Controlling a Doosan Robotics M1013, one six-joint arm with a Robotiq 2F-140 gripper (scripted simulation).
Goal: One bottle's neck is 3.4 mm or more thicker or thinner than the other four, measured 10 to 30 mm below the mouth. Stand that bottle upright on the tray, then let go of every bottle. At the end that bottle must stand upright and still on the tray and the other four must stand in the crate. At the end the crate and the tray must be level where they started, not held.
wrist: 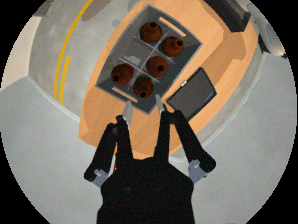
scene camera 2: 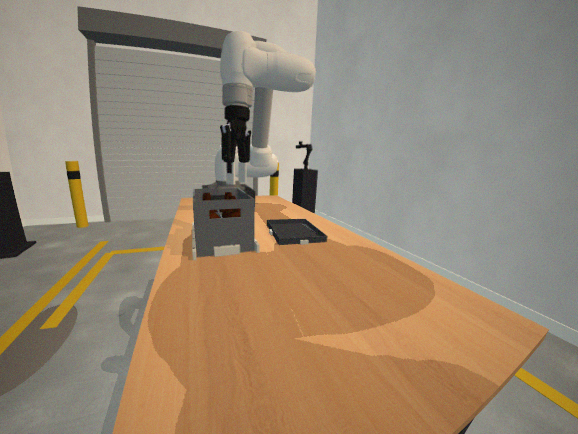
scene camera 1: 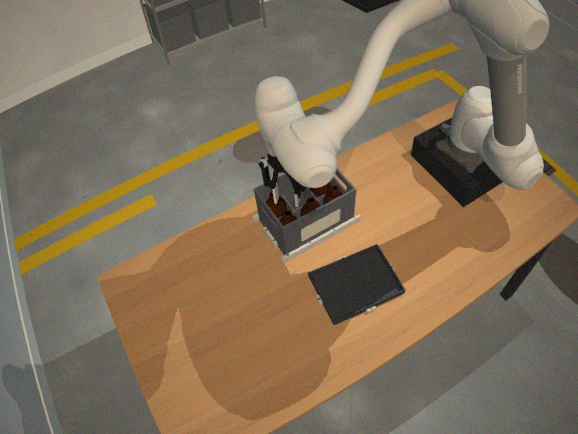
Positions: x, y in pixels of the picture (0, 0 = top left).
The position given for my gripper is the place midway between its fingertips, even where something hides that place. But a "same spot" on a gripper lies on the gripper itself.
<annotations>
My gripper shows in the wrist view point(143, 102), in scene camera 2 and in scene camera 1. A dark tray shows in the wrist view point(200, 91), in scene camera 2 point(285, 231) and in scene camera 1 point(349, 286). A grey crate shows in the wrist view point(129, 45), in scene camera 2 and in scene camera 1. The same spot on my gripper: point(scene camera 2: 229, 143) is point(scene camera 1: 264, 175). One and the same spot on the grey crate: point(scene camera 2: 209, 233) is point(scene camera 1: 263, 216).
</annotations>
